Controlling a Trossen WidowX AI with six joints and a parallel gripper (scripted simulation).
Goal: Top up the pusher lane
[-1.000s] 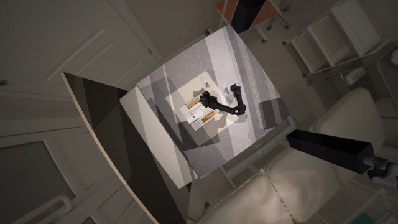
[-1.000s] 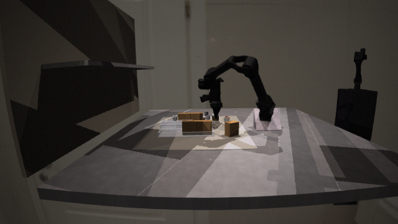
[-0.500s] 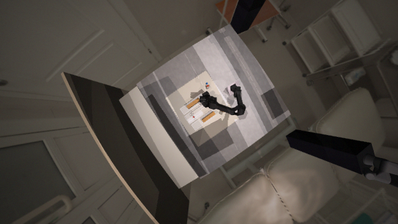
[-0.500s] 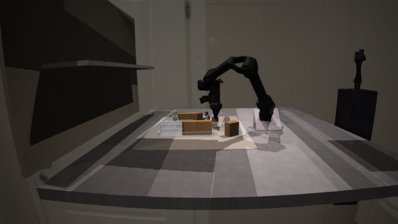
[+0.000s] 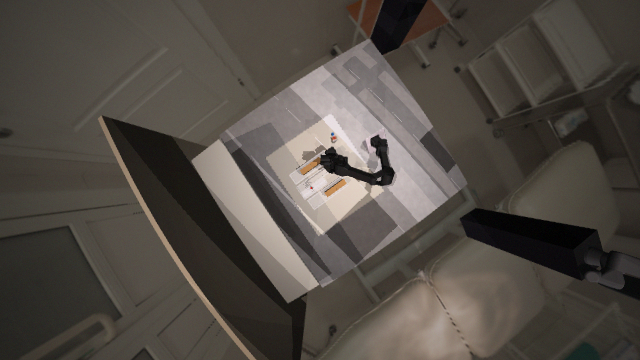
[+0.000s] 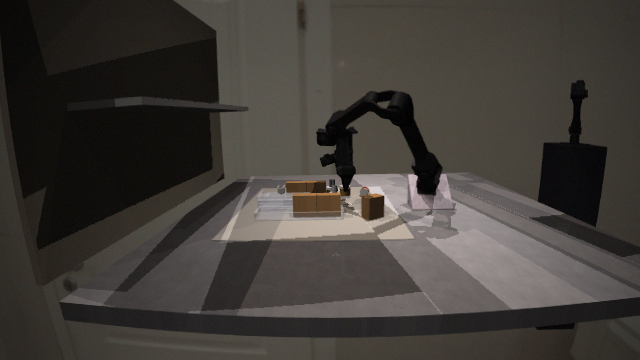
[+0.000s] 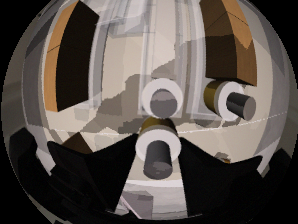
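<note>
The jar lies 70 mm to the right of my gripper tip, 50 mm ahead of it and 10 mm below it. The rest, counted from my gripper tip: clear lane rack (180 mm ahead, 50 mm to the left, 40 mm below); then brown block (140 mm to the left, 100 mm behind, 20 mm below).
</note>
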